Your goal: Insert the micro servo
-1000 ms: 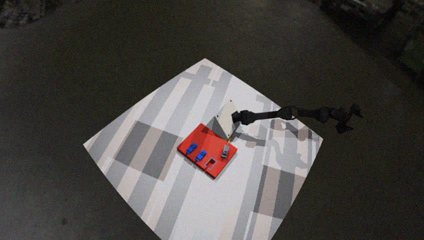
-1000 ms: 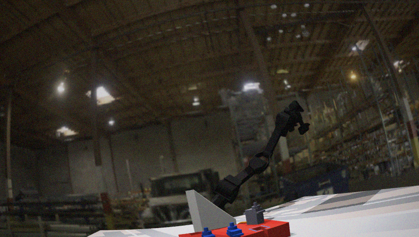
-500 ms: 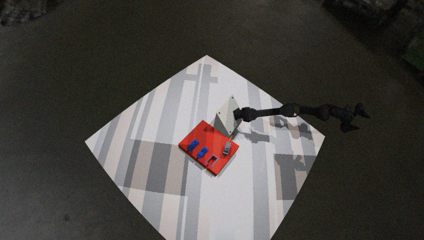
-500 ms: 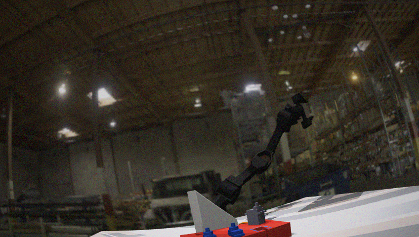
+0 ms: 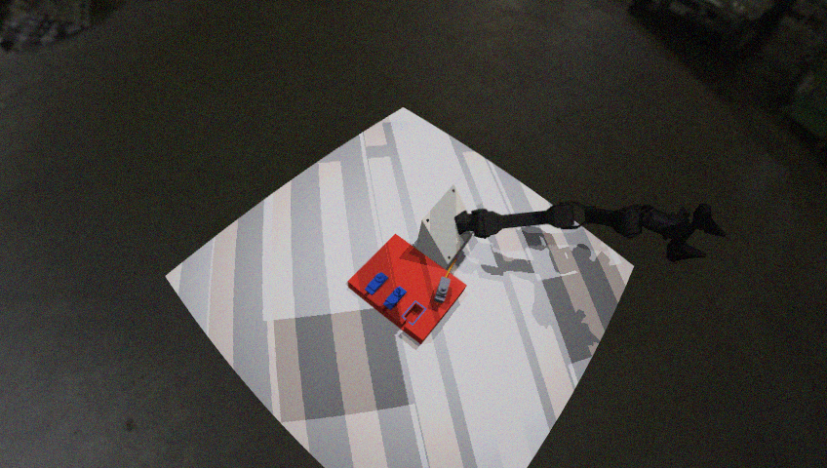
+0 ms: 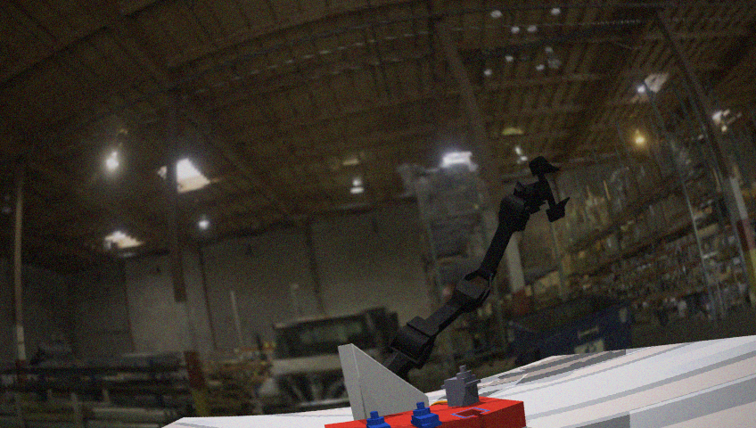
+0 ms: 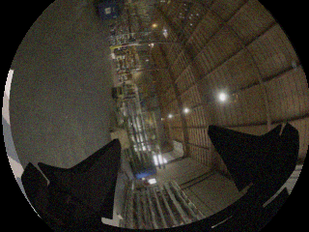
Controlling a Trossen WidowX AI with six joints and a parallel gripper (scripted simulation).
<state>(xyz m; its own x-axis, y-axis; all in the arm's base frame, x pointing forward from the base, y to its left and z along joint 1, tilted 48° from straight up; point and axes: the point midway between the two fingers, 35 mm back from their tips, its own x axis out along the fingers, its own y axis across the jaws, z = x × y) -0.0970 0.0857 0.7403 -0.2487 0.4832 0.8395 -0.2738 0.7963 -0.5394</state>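
My gripper tip is 42 cm short of the red deck, 61 cm to the left of it and 51 cm above it.
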